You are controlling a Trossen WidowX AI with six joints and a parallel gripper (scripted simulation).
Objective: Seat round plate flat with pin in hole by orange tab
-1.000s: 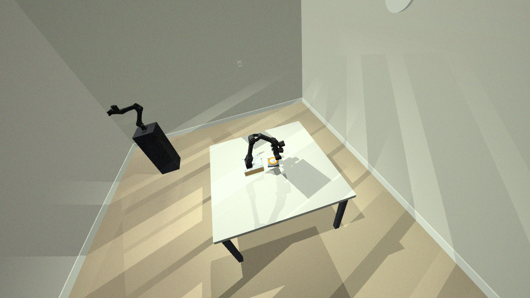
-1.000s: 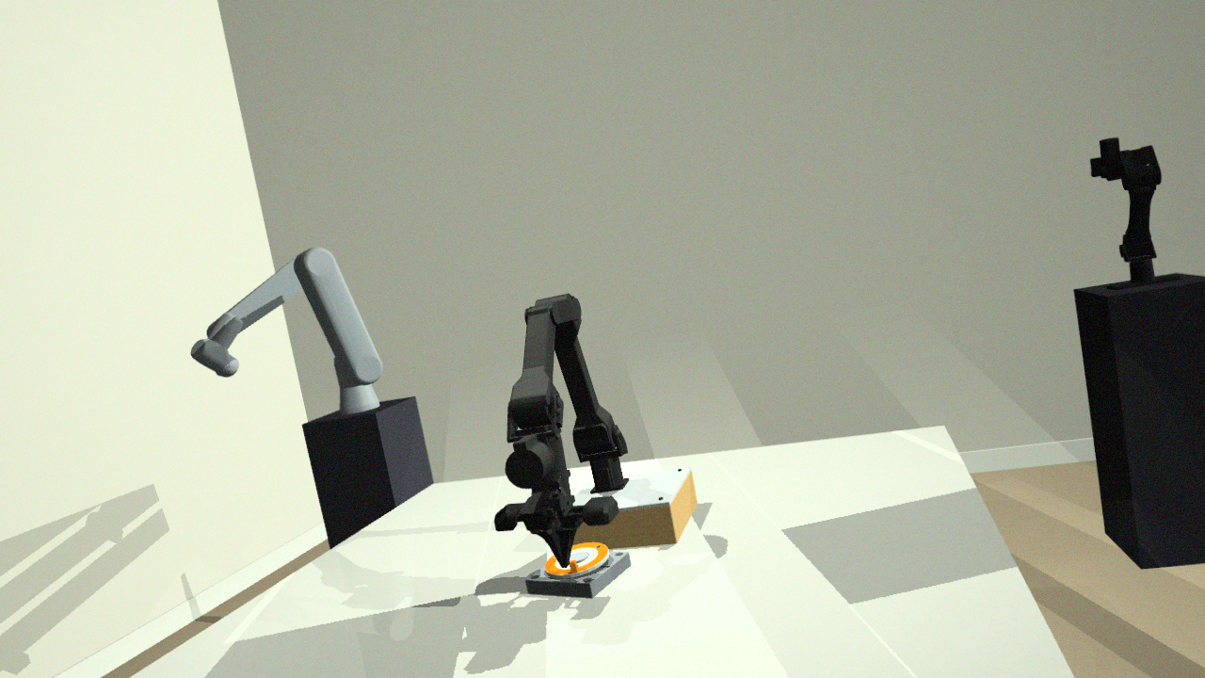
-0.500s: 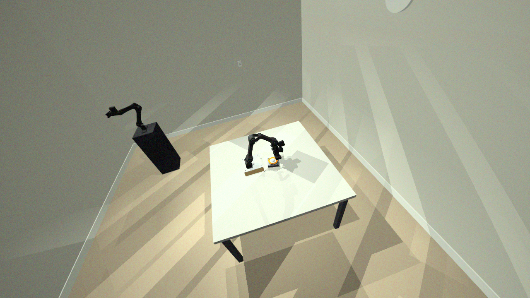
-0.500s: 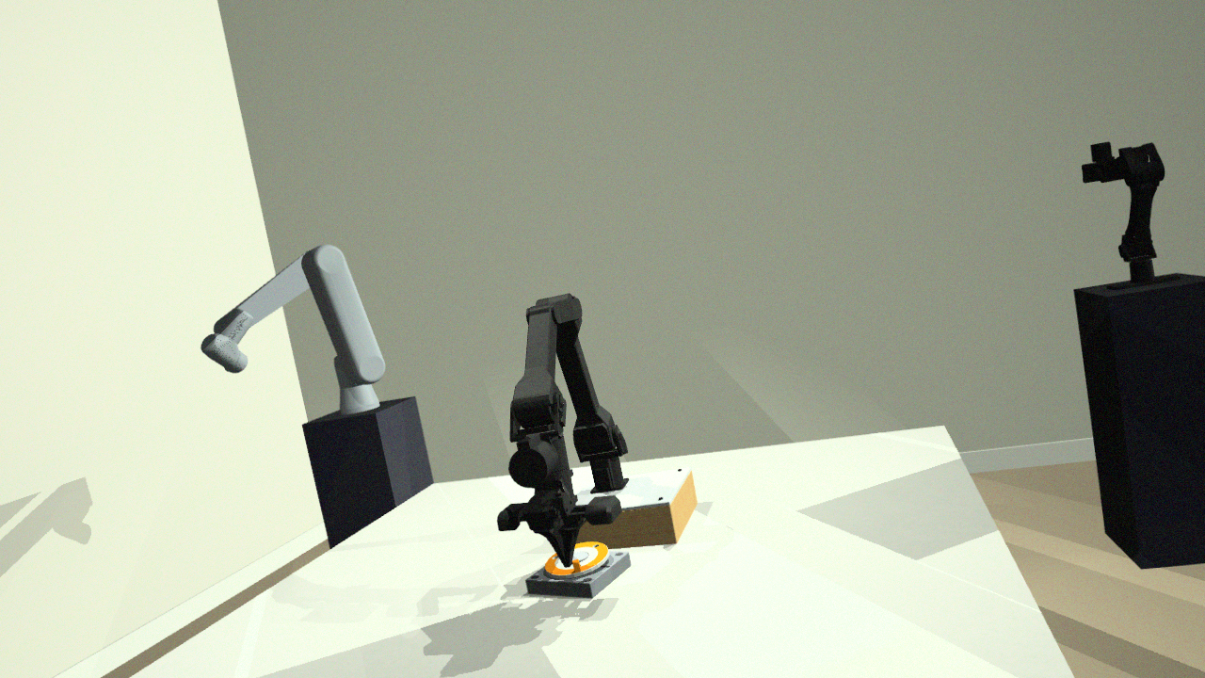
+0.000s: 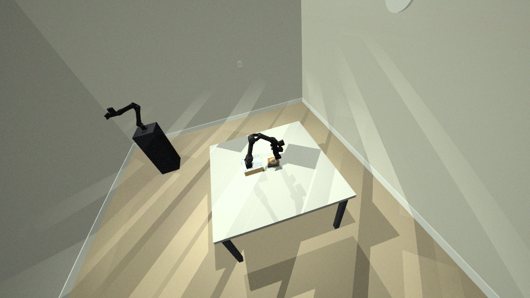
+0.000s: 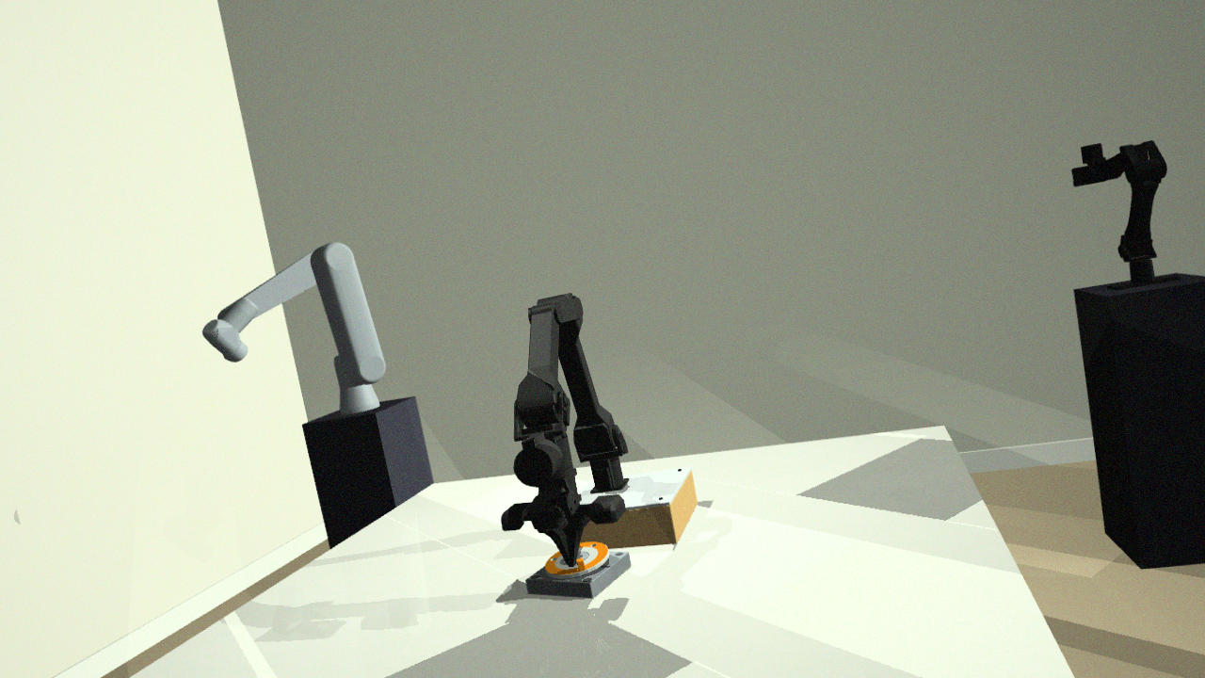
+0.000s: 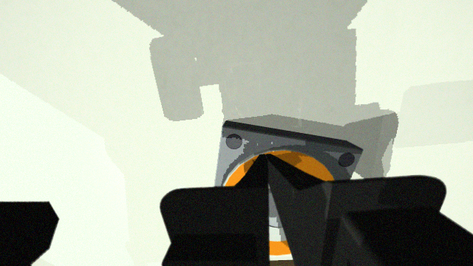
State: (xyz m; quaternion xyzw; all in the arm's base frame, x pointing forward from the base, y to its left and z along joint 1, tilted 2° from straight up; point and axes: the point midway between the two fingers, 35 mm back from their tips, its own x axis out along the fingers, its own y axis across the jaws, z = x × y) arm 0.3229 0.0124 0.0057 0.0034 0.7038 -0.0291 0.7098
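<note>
Right now the round orange plate is 3 cm behind my gripper tip and 1 cm below it. From my gripper tip the other things lie so: grey square base (5 cm behind, 1 cm to the right, 2 cm below).
</note>
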